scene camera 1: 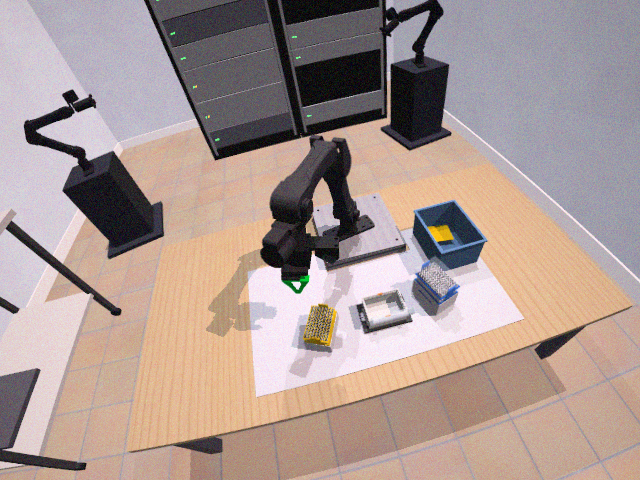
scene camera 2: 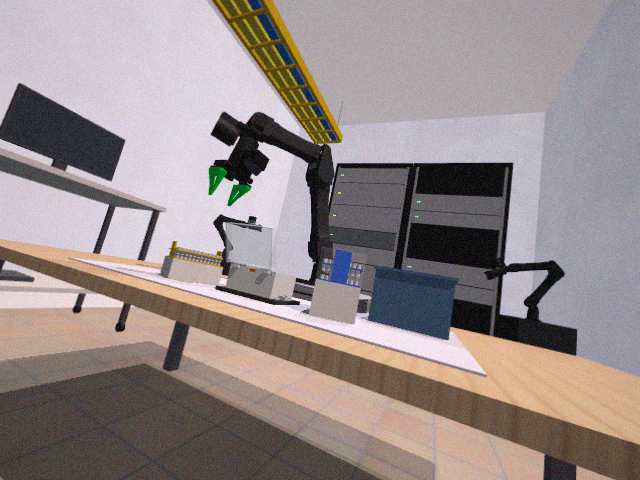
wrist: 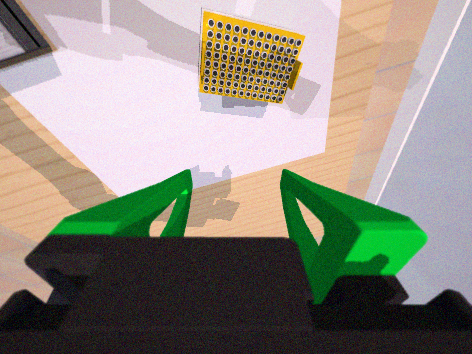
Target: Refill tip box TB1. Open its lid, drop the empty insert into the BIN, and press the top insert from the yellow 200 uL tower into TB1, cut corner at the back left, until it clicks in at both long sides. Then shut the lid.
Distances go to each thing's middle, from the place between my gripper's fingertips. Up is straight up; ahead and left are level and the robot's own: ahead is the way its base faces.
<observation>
My hand is 20 cm to the right of the clear lid (scene camera 2: 251,245), 15 cm short of it and 12 cm above it. From my hand the other things lie so: 200 uL tower (scene camera 2: 336,293) 39 cm to the left, 16 cm below, 11 cm ahead; blue bin (scene camera 2: 419,302) 56 cm to the left, 17 cm below, 4 cm behind.
</observation>
